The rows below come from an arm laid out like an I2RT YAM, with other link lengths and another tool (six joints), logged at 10 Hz.
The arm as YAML. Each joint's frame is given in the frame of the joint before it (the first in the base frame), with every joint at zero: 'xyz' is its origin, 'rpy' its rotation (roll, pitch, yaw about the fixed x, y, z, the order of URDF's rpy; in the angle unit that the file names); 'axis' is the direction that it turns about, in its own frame. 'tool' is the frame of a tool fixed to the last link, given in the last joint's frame.
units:
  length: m
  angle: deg
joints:
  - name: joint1
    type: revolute
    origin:
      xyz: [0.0, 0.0, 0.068]
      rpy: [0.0, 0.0, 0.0]
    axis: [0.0, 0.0, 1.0]
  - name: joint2
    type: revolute
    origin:
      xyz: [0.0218, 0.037, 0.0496]
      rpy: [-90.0, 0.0, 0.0]
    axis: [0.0, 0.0, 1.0]
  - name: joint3
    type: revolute
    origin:
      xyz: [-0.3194, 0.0, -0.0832]
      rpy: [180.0, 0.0, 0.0]
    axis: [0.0, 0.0, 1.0]
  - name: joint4
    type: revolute
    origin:
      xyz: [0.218, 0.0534, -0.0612]
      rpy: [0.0, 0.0, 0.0]
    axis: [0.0, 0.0, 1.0]
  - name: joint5
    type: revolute
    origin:
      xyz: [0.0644, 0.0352, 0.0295]
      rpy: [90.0, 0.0, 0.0]
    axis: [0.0, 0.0, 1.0]
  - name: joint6
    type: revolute
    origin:
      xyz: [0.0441, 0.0, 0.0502]
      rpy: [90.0, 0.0, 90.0]
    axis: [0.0, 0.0, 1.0]
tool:
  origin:
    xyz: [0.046, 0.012, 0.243]
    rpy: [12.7, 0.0, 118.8]
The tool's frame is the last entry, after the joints.
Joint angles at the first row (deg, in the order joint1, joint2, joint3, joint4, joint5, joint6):
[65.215 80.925 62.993 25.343 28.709 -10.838]
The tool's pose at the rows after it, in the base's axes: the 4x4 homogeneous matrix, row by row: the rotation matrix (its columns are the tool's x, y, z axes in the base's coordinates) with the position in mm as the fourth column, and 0 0 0 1 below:
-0.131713 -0.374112 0.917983 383.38; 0.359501 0.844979 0.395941 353.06; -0.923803 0.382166 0.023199 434.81; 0 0 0 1
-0.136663 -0.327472 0.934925 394.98; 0.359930 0.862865 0.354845 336.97; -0.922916 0.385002 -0.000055 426.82; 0 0 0 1
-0.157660 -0.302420 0.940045 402.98; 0.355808 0.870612 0.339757 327.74; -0.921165 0.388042 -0.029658 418.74; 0 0 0 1
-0.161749 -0.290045 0.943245 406.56; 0.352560 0.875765 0.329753 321.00; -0.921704 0.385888 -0.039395 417.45; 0 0 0 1
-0.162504 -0.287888 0.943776 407.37; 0.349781 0.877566 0.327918 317.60; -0.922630 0.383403 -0.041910 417.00; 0 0 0 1
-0.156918 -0.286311 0.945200 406.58; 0.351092 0.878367 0.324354 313.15; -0.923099 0.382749 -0.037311 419.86; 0 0 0 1
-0.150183 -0.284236 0.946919 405.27; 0.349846 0.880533 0.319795 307.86; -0.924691 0.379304 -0.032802 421.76; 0 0 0 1
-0.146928 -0.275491 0.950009 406.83; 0.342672 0.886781 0.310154 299.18; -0.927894 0.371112 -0.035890 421.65; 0 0 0 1
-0.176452 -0.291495 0.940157 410.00; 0.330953 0.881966 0.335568 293.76; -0.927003 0.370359 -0.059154 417.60; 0 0 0 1
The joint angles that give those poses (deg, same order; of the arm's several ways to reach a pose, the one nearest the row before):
[64.923 80.251 62.650 24.647 29.616 -10.591]
[63.327 80.078 62.602 23.119 30.672 -9.541]
[61.649 79.858 63.117 20.475 30.017 -7.983]
[60.747 79.476 63.428 19.111 29.730 -7.644]
[60.298 79.086 63.282 18.660 29.383 -7.645]
[60.141 78.424 63.111 18.455 29.433 -7.887]
[60.031 77.614 62.632 18.369 29.575 -8.280]
[59.186 76.744 62.360 17.444 29.280 -8.562]
[56.278 75.528 62.707 14.318 24.844 -7.442]

